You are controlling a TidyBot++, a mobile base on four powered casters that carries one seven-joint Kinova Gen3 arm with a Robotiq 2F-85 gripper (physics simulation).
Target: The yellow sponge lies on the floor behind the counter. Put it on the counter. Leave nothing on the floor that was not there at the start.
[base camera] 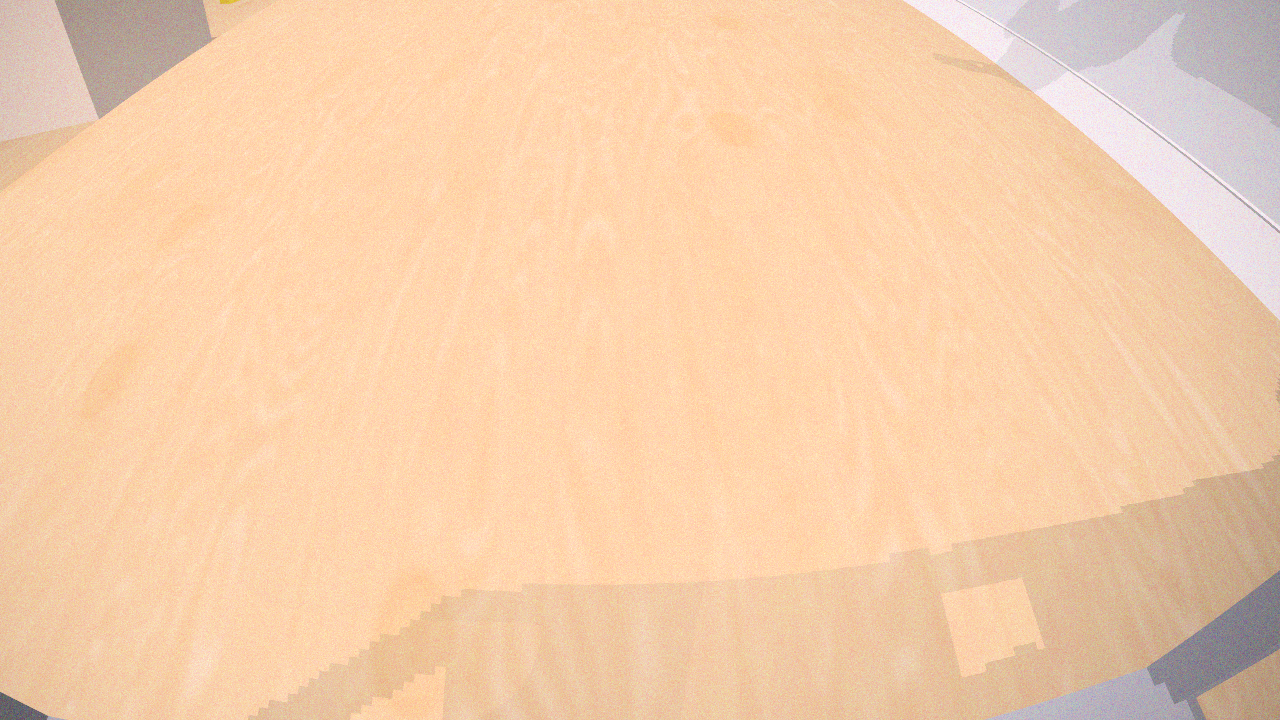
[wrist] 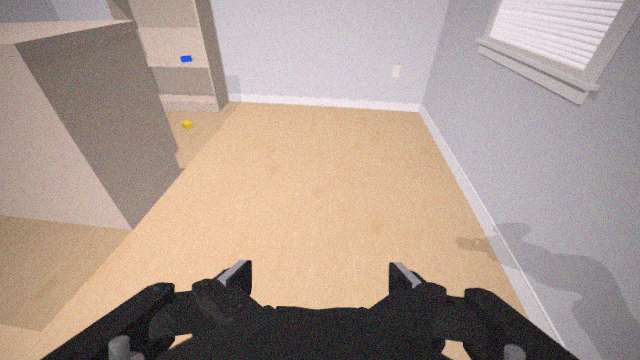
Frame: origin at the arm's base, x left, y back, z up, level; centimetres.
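Seen in the pictures: gripper, fingertip midpoint: (wrist: 319,277).
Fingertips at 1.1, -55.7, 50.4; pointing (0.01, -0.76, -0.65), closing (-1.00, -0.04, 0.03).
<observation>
A point is followed by its place in that frame, as x, y, z.
The yellow sponge (wrist: 187,124) @(129.3, -241.3, -35.2) lies on the floor beyond the counter's end, at the upper left of the wrist view. A bit of yellow (base camera: 230,0) @(129.8, -239.6, -38.4) shows at the top left edge of the base camera view. The counter (wrist: 100,110) @(103.7, -143.1, 20.7) (base camera: 134,53) @(103.7, -143.7, -31.3) stands at the left, with its top at the upper left of the wrist view. My gripper (wrist: 319,277) @(1.1, -55.7, 50.3) is open, with no object between its fingers, well short of the sponge and to the right of the counter.
A shelf unit (wrist: 209,55) @(115.7, -285.3, 13.3) stands behind the sponge, with a blue block (wrist: 186,59) @(143.2, -292.5, 7.8) on one shelf. A wall with a window (wrist: 555,37) @(-89.0, -164.0, 53.4) runs along the right. A back wall (wrist: 325,50) @(10.4, -308.7, 15.9) closes off the far end.
</observation>
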